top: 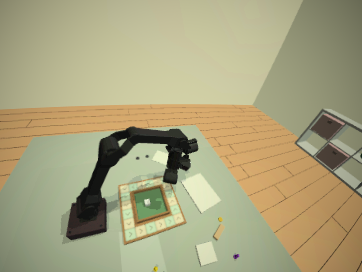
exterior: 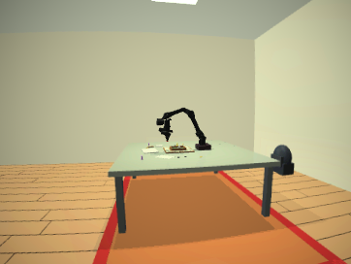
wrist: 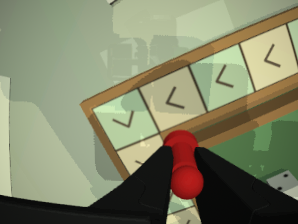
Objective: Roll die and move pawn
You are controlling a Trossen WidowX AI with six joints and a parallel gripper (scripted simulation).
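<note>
The white die is 13 cm behind my gripper tip, 8 cm to the right of it and 9 cm below it. The rest, counted from my gripper tip: red pawn (1 cm above); white sheet (18 cm ahead, 6 cm to the right, 11 cm below); green dice tray (11 cm behind, 8 cm to the right, 11 cm below).
</note>
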